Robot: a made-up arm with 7 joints.
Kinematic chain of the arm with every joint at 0, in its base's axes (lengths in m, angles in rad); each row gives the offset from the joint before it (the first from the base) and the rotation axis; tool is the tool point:
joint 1: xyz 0 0 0 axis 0 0.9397 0.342
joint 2: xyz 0 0 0 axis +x
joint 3: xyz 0 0 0 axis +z
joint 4: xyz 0.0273 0 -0.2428 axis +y
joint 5: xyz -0.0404 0 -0.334 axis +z
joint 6: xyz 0 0 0 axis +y
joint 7: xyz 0 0 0 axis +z
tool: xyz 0 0 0
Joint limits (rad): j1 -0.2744..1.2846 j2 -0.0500..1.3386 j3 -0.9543..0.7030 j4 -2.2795..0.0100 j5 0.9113..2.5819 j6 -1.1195..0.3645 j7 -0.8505..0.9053
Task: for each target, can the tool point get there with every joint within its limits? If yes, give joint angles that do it. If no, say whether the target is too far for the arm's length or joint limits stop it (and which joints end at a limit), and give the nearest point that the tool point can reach.
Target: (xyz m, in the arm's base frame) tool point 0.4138 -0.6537 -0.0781
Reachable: no: too far | nearest point 0.2328 -0.3263 -0.1588 | short by 0.383 m
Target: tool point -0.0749 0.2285 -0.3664
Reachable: yes | joints 1.0472 1.2317 -0.4446 -1.6863 1.3132 -0.3614 0.3752
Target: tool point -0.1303 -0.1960 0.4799
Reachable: no: joint limits stop it (at a limit: joint 1, joint 2, joint 3, joint 4) | nearest point 0.1889 0.0803 0.2353 | short by 0.488 m
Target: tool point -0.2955 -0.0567 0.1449
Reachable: no: joint limits stop it (at a limit: joint 1, joint 4) | nearest point -0.5575 0.0418 -0.1411 | short by 0.400 m
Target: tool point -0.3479 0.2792 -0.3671
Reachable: yes | joints 0.9077 0.5752 0.0830 -0.4413 2.3535 0.2235 -0.1742
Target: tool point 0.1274 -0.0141 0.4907
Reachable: no: joint limits stop it (at a limit: joint 1, joint 2, joint 3, joint 4) | nearest point 0.1889 0.0803 0.2353 | short by 0.279 m
